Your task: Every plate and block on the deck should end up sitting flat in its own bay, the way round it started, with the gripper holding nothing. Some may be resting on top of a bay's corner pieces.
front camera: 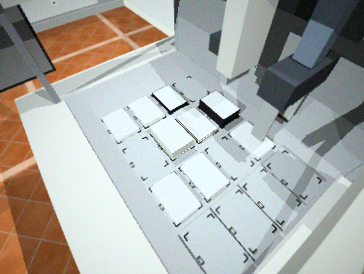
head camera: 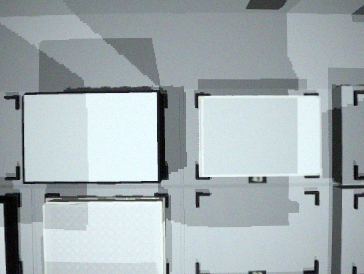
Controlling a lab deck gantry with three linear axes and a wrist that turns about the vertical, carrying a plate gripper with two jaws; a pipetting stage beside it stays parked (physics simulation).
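Places are measured from the robot's base along level axes (x ahead, y left, z up), in metres.
Where they show: gripper, fingertip midpoint: point(front camera: 270, 127); robot's base, origin of the base link: point(front camera: 102, 120).
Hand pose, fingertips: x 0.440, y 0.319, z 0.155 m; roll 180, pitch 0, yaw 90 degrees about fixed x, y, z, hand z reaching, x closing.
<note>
Each offset is from my fingertips to the centre of the thing.
My gripper point(front camera: 275, 129) is at the right in the front view, above the deck beside the white plate. One jaw shows near the front end of its dark body; the other is largely hidden. The jaws look wide apart and empty. The white plate {dy +0.045, dx -0.048, dz -0.148 m} point(front camera: 245, 136) point(head camera: 259, 136) looks flat within its corner pieces. A tall black-sided block {dy +0.045, dx -0.212, dz -0.134 m} point(front camera: 219, 106) point(head camera: 90, 137) stands left of it; its seating is unclear. A clear-welled plate {dy -0.062, dx -0.212, dz -0.148 m} point(front camera: 197, 124) point(head camera: 104, 235) lies below that block in the head view. A tall cream block {dy -0.169, dx -0.212, dz -0.134 m} point(front camera: 172, 136) stands beside this plate in the front view.
A low black-sided plate {dy -0.062, dx -0.376, dz -0.148 m} point(front camera: 169, 97) and two white plates {dy -0.169, dx -0.376, dz -0.148 m} point(front camera: 145, 111) {dy -0.276, dx -0.376, dz -0.148 m} point(front camera: 120, 123) form the far left line. Two more white plates {dy -0.169, dx -0.048, dz -0.148 m} point(front camera: 204, 176) {dy -0.276, dx -0.048, dz -0.148 m} point(front camera: 176, 196) lie nearer the front. Several bays without plates have visible corner pieces. The pale pipetting stage point(front camera: 240, 40) stands behind.
</note>
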